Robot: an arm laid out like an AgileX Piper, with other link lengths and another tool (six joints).
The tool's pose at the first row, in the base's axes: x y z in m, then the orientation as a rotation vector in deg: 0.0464, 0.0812, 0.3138, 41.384, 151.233, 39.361
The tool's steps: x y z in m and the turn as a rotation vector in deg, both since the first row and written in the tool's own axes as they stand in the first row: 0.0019, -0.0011, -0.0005, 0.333, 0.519, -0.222; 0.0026, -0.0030, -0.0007, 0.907, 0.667, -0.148; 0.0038, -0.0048, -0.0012, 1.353, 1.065, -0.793; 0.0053, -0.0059, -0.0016, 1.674, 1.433, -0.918; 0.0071, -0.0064, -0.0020, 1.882, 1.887, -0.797; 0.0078, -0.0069, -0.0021, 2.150, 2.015, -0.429
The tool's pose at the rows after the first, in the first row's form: 0.0442, 0.0812, 0.3133, 41.089, 151.919, 39.155; 0.0428, 0.0801, 0.3124, 41.326, 152.341, 38.520; 0.0409, 0.0792, 0.3116, 40.497, 153.049, 37.983; 0.0391, 0.0790, 0.3111, 40.352, 153.572, 37.732; 0.0372, 0.0795, 0.3109, 40.500, 154.071, 37.738; 0.0364, 0.0795, 0.3106, 41.061, 154.261, 37.561
